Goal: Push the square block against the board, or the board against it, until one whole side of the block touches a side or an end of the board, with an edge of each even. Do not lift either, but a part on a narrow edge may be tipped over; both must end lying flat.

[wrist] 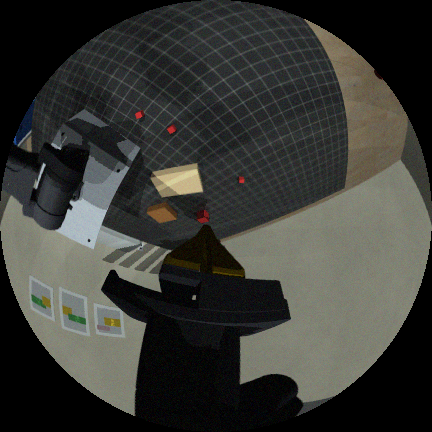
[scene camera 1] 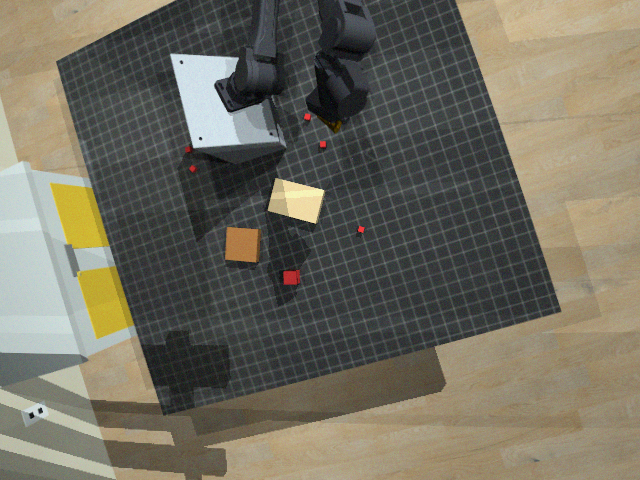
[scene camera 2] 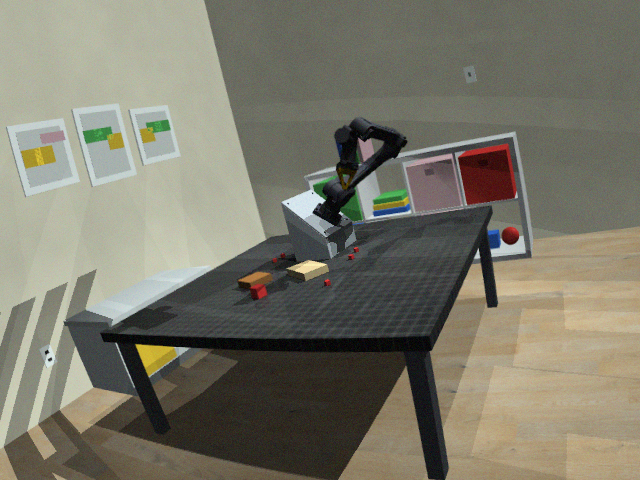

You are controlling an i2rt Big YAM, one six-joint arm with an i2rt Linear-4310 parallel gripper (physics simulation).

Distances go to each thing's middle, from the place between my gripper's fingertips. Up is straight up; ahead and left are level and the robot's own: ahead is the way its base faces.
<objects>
Now: the pale tan board (scene camera 1: 302, 202) 6 cm ahead of my hand, 20 cm to the right of it and 27 cm below it. Also, from my hand: square block (scene camera 1: 242, 244): 10 cm ahead, 42 cm to the right, 27 cm below.
</objects>
